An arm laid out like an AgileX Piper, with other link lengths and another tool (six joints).
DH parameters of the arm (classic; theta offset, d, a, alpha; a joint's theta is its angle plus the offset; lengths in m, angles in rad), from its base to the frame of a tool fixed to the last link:
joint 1: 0 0.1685 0 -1.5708
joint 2: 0.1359 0 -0.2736 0
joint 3: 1.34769 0 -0.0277 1.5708
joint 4: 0 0.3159 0 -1.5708
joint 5: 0 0 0 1.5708
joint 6: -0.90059 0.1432 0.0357 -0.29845
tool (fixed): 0 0.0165 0 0
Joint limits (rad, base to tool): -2.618..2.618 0..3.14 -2.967..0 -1.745..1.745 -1.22..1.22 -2.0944..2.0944
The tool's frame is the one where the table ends.
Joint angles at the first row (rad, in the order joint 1, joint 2, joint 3, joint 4, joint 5, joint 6):
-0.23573 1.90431 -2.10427 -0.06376 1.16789 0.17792
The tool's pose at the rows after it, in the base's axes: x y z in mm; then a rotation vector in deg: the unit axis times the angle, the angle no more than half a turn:
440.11 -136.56 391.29 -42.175 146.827 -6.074
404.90 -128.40 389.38 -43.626 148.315 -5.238
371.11 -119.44 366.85 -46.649 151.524 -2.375
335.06 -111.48 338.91 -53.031 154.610 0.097
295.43 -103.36 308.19 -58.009 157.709 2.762
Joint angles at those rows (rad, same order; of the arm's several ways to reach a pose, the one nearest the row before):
-0.23571 1.76264 -1.93002 -0.06377 1.16789 0.17793
-0.23574 1.62968 -1.76611 -0.06246 1.16787 0.16141
-0.23572 1.51476 -1.57817 -0.05107 1.16789 0.12787
-0.23574 1.40040 -1.38335 -0.04208 1.16788 0.05288
-0.23572 1.28160 -1.18546 -0.04196 1.16791 0.00000

